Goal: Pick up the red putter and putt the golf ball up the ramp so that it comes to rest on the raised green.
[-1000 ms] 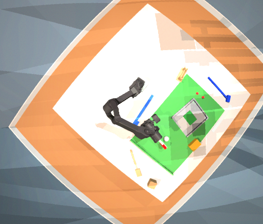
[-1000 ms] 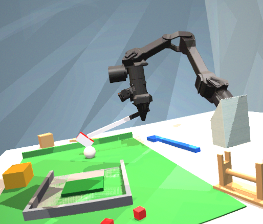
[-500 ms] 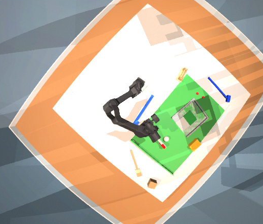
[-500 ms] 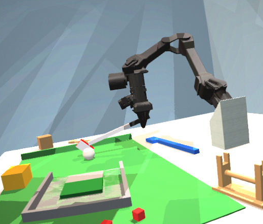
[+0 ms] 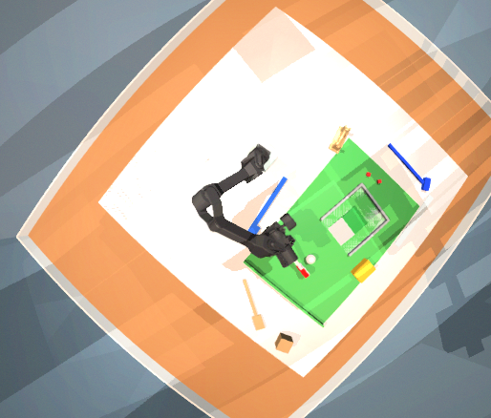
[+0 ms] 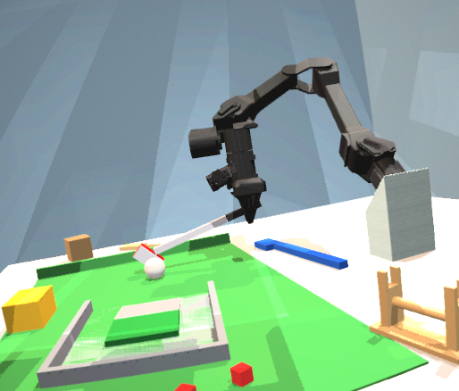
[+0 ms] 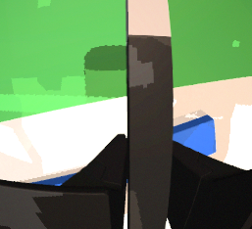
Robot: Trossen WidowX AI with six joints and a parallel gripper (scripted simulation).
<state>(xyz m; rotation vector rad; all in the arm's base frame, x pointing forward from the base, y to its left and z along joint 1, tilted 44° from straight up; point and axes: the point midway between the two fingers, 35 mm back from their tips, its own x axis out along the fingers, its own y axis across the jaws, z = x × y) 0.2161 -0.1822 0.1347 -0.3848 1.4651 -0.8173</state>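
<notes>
Now: gripper tip 120 mm short of the red putter, 30 mm to the left of it and 10 mm above it. From my gripper tip the other things lie so: tan cube 380 mm to the right, 370 mm ahead, 50 mm below; wooden stand 510 mm to the left, 40 mm below, 20 mm ahead; white golf ball 220 mm ahead, 50 mm below.
</notes>
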